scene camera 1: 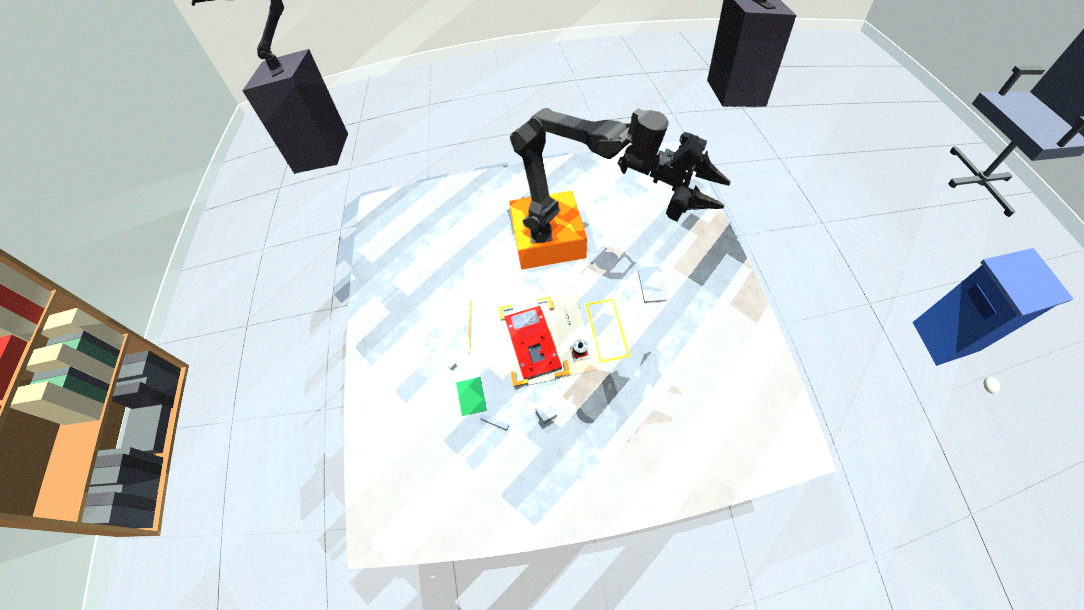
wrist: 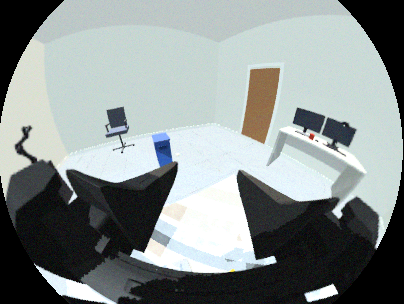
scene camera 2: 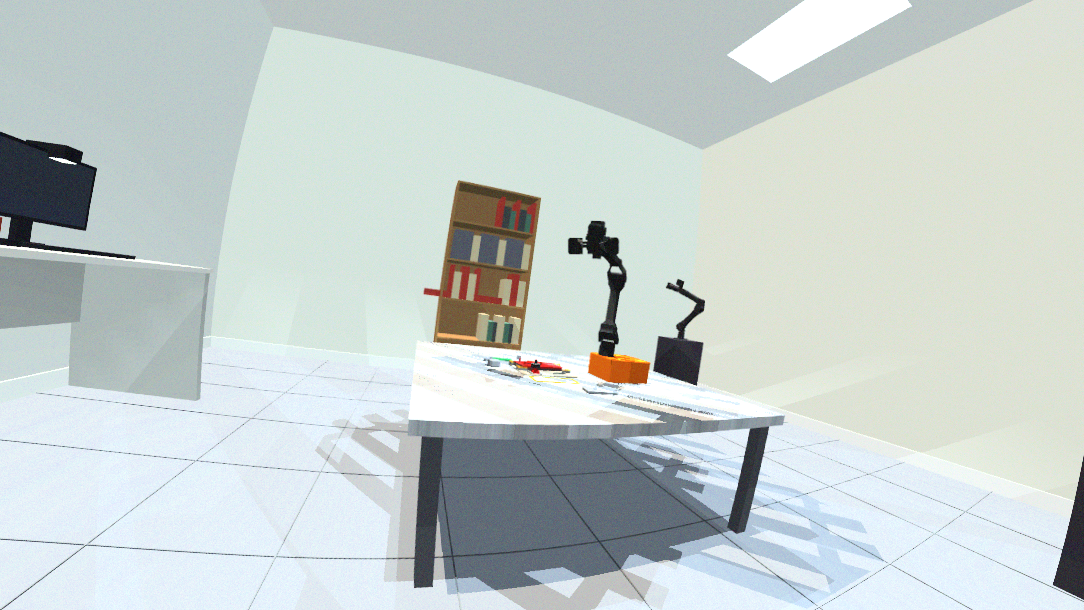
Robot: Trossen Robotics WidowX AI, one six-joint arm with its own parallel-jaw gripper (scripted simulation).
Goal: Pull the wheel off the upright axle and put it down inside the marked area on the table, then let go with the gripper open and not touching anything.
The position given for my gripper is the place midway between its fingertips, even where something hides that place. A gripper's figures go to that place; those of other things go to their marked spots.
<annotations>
My gripper [scene camera 1: 727, 195]: 0.91 m from the lens. A green card [scene camera 1: 470, 393] is 1.22 m from the lens.
</annotations>
